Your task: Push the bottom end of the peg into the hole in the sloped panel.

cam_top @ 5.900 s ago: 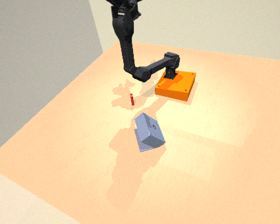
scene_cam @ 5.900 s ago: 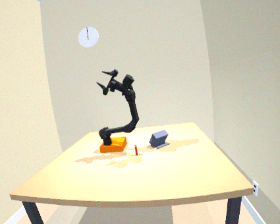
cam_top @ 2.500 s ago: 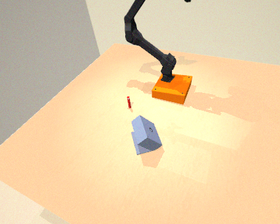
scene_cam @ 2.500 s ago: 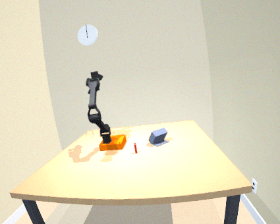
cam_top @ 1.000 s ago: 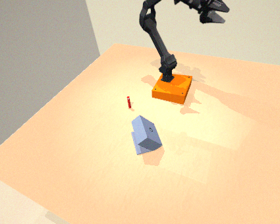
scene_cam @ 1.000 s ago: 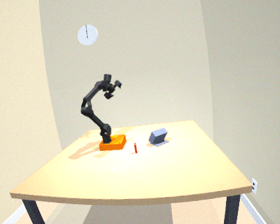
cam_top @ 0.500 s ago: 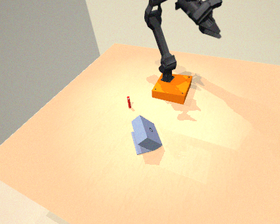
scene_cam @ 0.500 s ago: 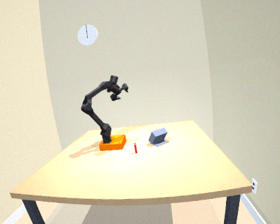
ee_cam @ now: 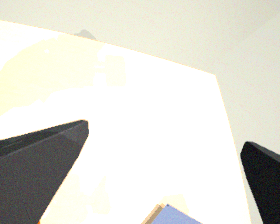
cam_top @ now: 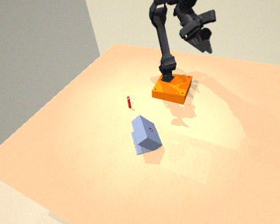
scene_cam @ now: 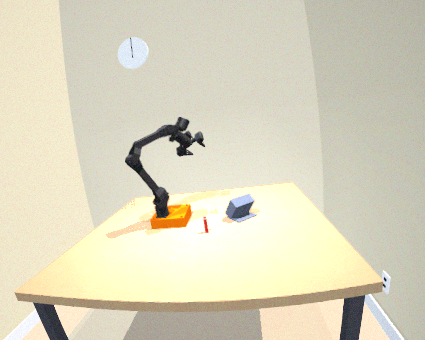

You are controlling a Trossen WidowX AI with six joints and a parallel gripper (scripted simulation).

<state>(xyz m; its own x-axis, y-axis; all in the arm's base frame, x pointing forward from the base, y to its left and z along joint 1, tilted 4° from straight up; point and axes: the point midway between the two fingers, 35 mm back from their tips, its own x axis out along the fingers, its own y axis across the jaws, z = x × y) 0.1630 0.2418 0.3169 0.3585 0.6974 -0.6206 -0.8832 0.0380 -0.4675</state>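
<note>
Now: gripper tip 10 cm short of the red peg, 34 cm to the left of it and 31 cm above it. Round my gripper tip: sloped panel (23 cm ahead, 13 cm to the right, 31 cm below).
</note>
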